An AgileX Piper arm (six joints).
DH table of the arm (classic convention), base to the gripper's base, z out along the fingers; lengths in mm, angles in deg. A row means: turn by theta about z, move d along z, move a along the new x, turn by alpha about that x. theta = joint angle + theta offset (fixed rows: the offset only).
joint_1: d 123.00; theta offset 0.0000; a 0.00; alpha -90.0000
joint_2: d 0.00; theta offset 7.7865; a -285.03; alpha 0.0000
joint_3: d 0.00; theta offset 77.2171; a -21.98; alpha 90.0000
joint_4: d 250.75; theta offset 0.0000; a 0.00; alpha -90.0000
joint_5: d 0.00; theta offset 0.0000; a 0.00; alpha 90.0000
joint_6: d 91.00; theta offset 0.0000; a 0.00; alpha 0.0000
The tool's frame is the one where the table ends.
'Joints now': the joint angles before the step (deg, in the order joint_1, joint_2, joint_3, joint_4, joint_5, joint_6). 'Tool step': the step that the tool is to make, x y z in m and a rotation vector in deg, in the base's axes. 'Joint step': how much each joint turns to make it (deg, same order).
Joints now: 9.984 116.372 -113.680 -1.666 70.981 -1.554
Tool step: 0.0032 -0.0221 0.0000 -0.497 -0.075 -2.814
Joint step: -2.792 0.001 0.005 -0.504 -0.005 0.002
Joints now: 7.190 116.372 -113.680 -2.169 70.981 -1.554
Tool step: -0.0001 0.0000 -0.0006 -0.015 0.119 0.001
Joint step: 0.002 0.003 0.117 0.000 0.000 0.001
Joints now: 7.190 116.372 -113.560 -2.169 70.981 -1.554
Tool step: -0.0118 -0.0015 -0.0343 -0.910 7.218 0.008
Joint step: -0.002 -0.695 8.166 0.001 -0.196 -0.003
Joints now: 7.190 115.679 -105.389 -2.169 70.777 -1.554
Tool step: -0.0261 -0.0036 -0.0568 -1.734 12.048 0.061
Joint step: 0.002 -0.225 12.805 -0.220 -0.410 0.001
